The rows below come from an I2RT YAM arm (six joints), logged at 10 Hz.
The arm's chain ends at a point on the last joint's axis. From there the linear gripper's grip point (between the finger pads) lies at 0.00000 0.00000 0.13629 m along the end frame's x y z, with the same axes.
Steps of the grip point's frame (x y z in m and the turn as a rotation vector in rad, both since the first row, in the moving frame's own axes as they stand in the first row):
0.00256, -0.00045, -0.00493, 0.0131, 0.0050, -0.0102
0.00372, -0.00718, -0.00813, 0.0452, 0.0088, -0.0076
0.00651, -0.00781, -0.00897, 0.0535, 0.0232, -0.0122
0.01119, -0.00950, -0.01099, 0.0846, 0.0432, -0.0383
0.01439, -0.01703, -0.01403, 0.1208, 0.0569, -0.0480
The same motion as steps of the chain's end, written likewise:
0.00189, 0.00134, -0.00492, 0.0131, 0.0050, -0.0102
0.00254, -0.00102, -0.00799, 0.0452, 0.0088, -0.0076
0.00339, -0.00050, -0.00874, 0.0535, 0.0232, -0.0122
0.00553, 0.00212, -0.01038, 0.0846, 0.0432, -0.0383
0.00706, -0.00044, -0.01282, 0.1208, 0.0569, -0.0480

